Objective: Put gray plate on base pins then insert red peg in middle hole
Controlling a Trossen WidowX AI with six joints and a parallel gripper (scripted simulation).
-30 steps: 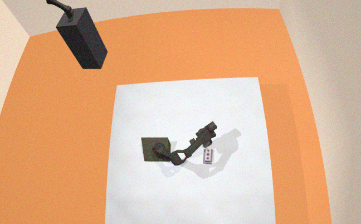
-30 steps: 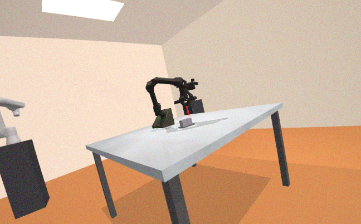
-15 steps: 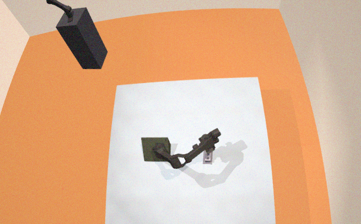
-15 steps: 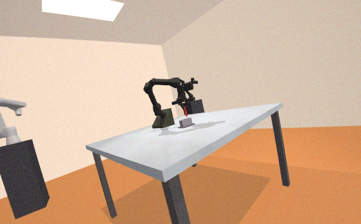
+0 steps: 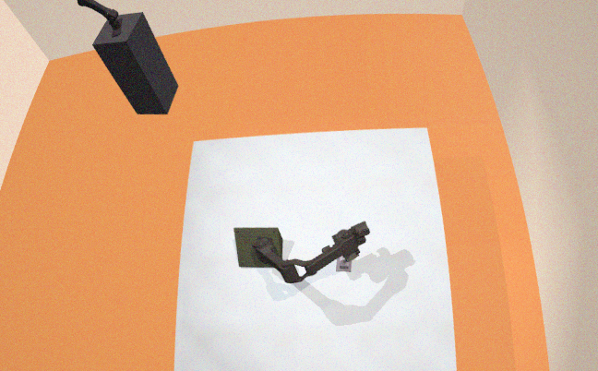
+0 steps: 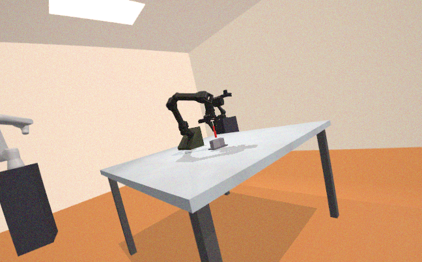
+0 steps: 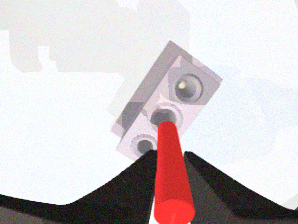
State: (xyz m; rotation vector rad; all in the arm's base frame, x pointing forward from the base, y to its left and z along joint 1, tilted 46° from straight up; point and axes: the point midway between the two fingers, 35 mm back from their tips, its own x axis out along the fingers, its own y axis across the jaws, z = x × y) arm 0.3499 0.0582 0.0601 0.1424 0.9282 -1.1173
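Right now my gripper tip is right at the red peg. Also, from my gripper tip: gray plate (7 cm below); then base (10 cm below).
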